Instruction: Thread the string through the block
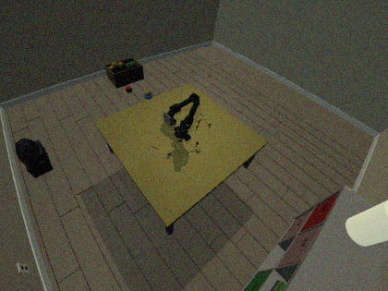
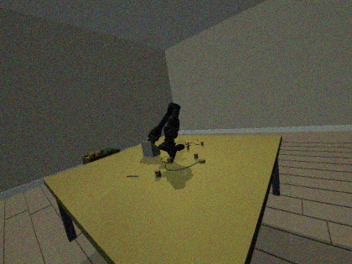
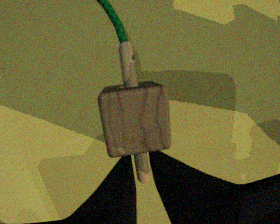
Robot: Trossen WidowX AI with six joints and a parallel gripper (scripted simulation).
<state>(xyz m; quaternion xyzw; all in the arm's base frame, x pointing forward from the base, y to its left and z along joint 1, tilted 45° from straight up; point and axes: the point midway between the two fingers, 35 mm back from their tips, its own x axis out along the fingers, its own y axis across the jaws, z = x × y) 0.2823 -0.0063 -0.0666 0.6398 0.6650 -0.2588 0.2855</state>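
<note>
My gripper tip is now 30 mm to the left of the wooden block. Also, from my gripper tip: round wooden button: 200 mm ahead, 40 mm to the left; then thin wooden stick: 40 mm to the right; then wooden cylinder: 120 mm ahead, 90 mm to the left.
</note>
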